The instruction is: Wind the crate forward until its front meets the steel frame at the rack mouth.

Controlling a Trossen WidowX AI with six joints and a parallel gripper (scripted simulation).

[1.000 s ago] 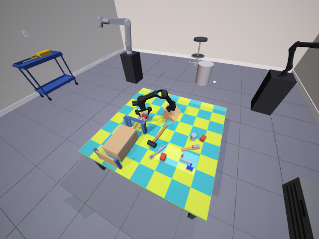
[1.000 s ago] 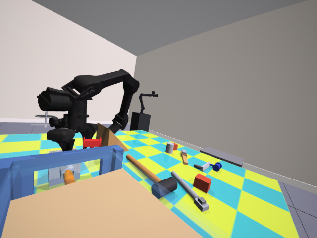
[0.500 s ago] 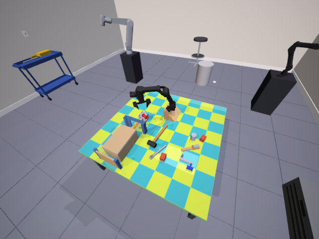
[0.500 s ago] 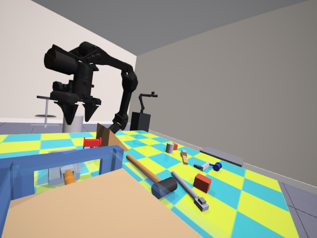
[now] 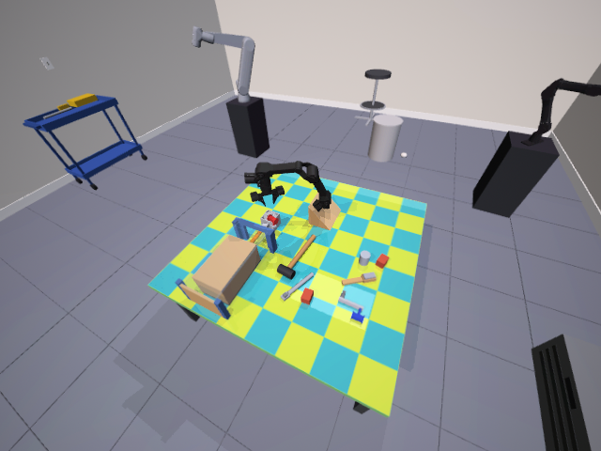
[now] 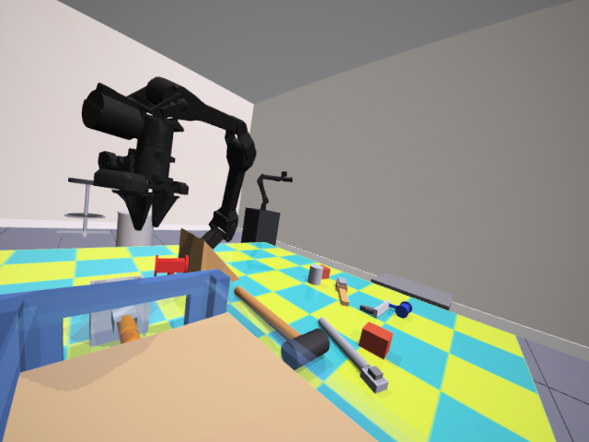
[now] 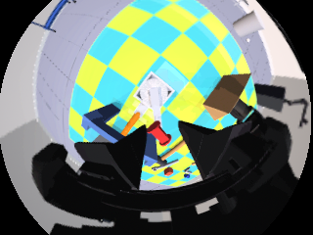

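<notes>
Right now my gripper tip is 40 mm short of the red grip, 40 mm to the right of it and 80 mm above it. Round my gripper tip: brush 100 mm ahead, 610 mm to the left, 200 mm below; winch handle 20 mm ahead, 10 mm to the left, 110 mm below; grey winch 40 mm behind, 40 mm to the right, 180 mm below.
</notes>
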